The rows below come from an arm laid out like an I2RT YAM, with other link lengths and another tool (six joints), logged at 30 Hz.
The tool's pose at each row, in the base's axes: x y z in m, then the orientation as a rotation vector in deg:
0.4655, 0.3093, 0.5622, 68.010, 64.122, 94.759
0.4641, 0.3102, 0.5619, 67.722, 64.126, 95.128
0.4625, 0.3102, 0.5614, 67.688, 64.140, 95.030
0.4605, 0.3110, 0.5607, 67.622, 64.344, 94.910
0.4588, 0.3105, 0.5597, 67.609, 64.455, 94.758
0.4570, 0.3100, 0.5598, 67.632, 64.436, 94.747
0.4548, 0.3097, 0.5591, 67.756, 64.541, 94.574
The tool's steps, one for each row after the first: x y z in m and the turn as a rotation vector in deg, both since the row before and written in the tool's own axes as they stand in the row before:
0.0011, -0.0004, -0.0012, -0.176, 0.325, 0.072
0.0003, -0.0003, -0.0016, 0.003, -0.041, -0.087
0.0011, -0.0007, -0.0019, 0.119, 0.047, -0.146
-0.0003, -0.0006, -0.0019, 0.085, -0.035, -0.123
0.0000, 0.0004, -0.0018, -0.001, -0.024, 0.009
0.0001, -0.0003, -0.0023, 0.151, -0.098, -0.054

